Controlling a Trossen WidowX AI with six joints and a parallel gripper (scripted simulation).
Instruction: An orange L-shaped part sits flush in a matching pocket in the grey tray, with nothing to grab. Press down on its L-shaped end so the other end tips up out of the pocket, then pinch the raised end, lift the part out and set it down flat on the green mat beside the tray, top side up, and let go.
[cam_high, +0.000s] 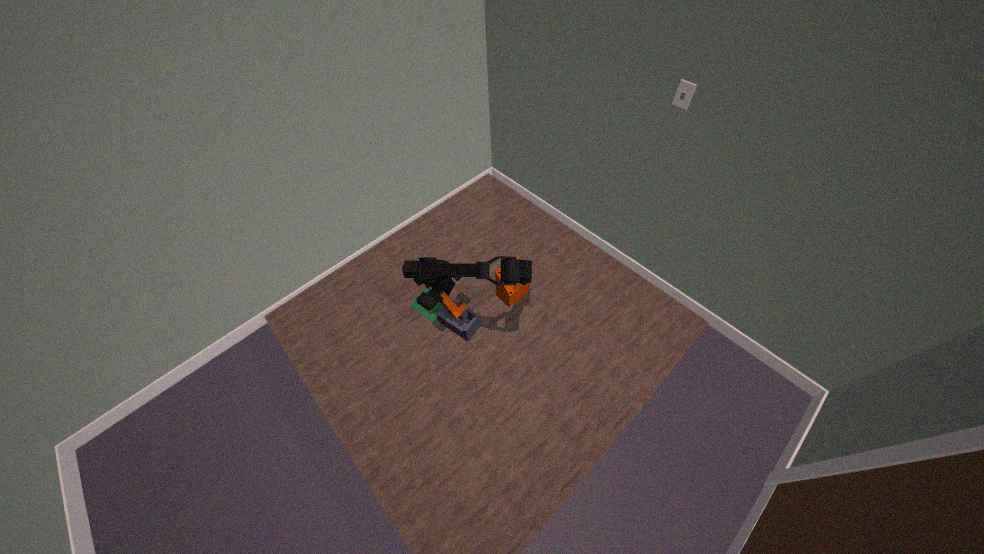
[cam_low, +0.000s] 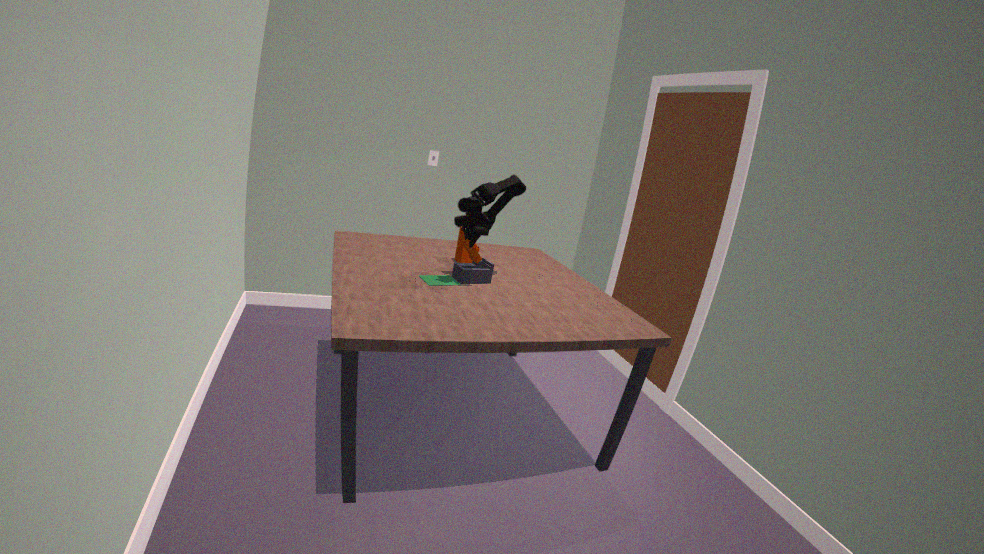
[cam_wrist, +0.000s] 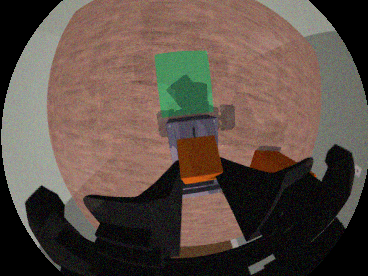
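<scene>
Now: the green mat 11 cm to the right of my gripper tip and 17 cm below it. Round my gripper tip: orange L-shaped part 2 cm behind, 3 cm to the left, 3 cm below.
</scene>
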